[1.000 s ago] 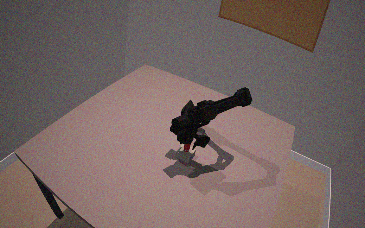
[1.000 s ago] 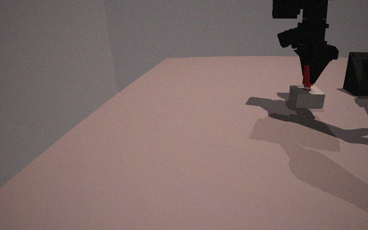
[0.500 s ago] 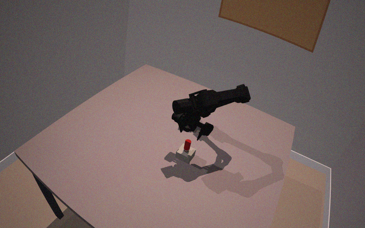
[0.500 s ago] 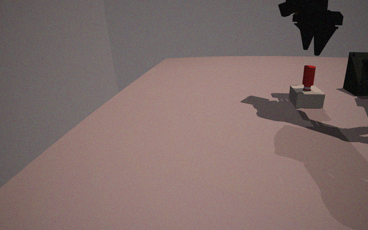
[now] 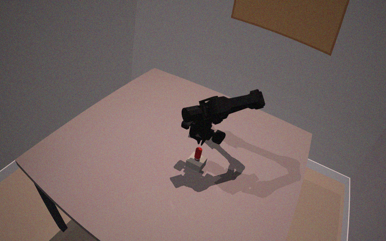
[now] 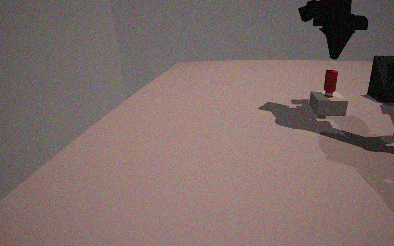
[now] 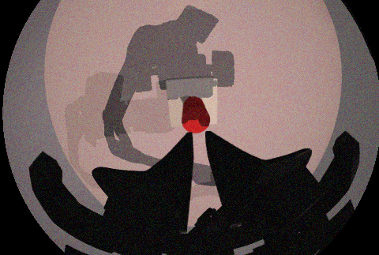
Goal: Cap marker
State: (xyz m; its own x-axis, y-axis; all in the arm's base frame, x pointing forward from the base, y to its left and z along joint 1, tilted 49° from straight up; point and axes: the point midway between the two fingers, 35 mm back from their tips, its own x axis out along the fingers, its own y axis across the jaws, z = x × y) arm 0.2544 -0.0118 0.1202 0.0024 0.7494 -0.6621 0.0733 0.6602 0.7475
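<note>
Right now the red cap is 5 cm below my gripper tip. Also, from my gripper tip: holder block (11 cm below); red marker (6 cm below).
</note>
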